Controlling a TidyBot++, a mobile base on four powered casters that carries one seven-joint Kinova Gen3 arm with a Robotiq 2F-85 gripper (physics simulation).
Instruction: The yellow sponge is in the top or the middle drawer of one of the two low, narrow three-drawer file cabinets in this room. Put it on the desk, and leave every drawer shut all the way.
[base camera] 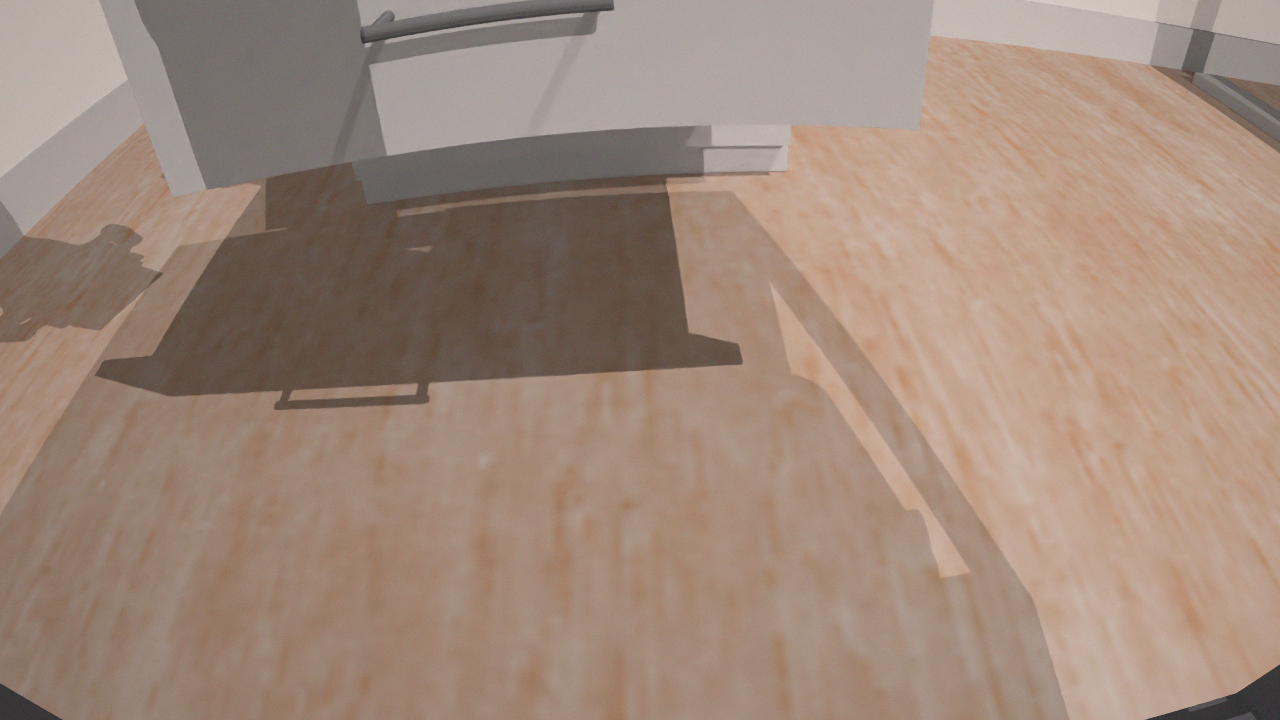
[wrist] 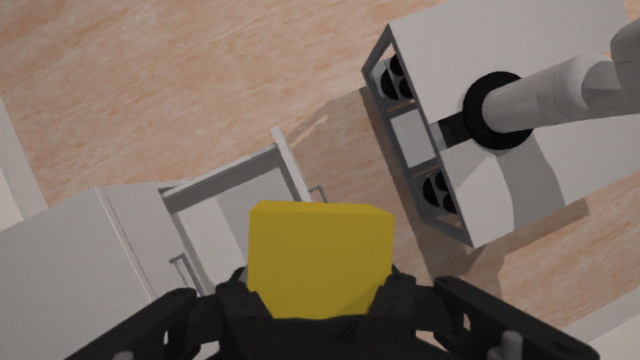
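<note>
The yellow sponge point(wrist: 320, 245) is held between the black fingers of my gripper point(wrist: 314, 272) at the bottom middle of the wrist view. The gripper is shut on it, high above the floor. A white file cabinet point(wrist: 55, 245) stands at the lower left of that view. One of its drawers point(wrist: 292, 165) is pulled out toward the robot base; the sponge hides part of its inside. A grey handle point(wrist: 186, 272) shows on the cabinet front above that drawer. In the base view a white front point(base camera: 644, 71) with a bar handle point(base camera: 483, 15) shows at the top. The desk does not show.
My mobile base point(wrist: 555, 40) with the arm's foot stands at the upper right of the wrist view, a short gap from the open drawer's front. Walls with pale baseboards point(base camera: 1056, 31) point(wrist: 22, 165) run behind and beside the cabinet. A grey edge point(base camera: 1239, 107) lies at the right.
</note>
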